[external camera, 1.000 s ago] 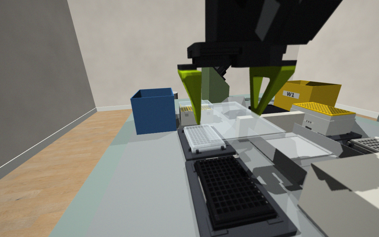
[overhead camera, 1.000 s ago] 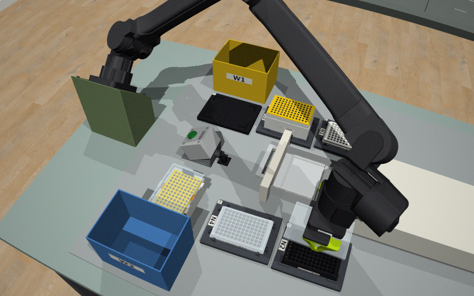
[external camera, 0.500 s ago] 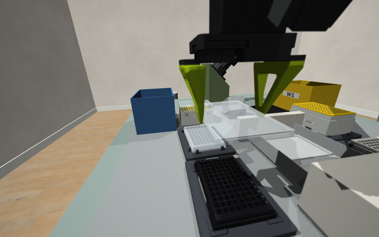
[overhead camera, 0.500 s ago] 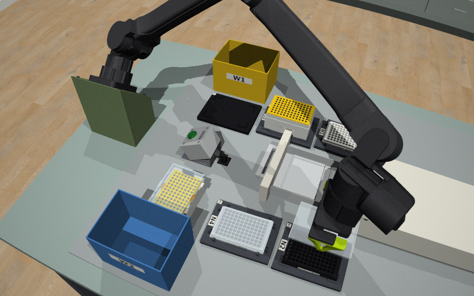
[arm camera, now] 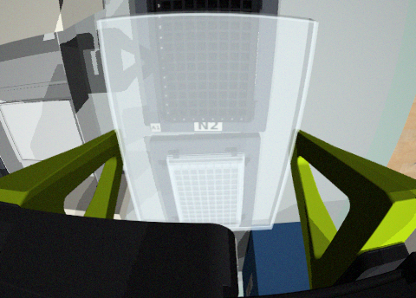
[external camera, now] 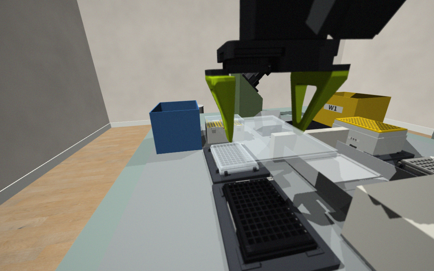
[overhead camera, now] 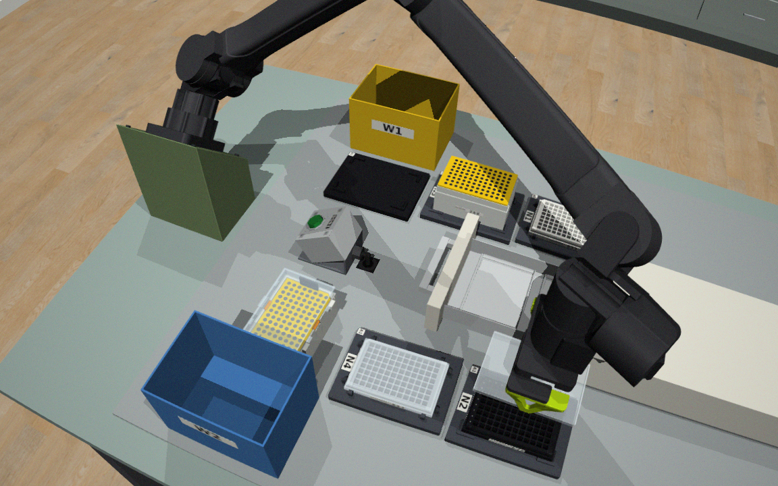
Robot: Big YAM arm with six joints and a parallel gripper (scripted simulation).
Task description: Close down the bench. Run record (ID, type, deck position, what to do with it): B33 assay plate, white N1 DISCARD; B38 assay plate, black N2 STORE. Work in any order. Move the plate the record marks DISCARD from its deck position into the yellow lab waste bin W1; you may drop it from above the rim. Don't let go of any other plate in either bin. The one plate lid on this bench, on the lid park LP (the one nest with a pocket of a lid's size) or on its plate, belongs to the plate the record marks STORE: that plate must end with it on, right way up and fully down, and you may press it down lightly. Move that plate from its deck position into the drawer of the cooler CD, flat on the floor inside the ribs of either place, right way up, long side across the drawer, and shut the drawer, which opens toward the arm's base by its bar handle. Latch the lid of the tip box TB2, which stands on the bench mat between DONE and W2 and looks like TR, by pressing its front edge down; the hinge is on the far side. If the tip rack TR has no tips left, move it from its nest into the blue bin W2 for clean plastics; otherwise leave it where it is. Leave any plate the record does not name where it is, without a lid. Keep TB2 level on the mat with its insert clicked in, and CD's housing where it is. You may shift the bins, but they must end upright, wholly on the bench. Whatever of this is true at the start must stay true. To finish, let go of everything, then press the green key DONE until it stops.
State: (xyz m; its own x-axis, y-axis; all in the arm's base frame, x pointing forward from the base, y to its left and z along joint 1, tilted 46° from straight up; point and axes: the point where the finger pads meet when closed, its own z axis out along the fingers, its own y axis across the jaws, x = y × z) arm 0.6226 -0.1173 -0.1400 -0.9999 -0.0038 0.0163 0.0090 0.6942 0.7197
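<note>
Now: the plate lid right at my hand. Round my hand: nest N2: 140 mm below; then clear plate: 170 mm behind, 120 mm below; then black plate: 120 mm below.
</note>
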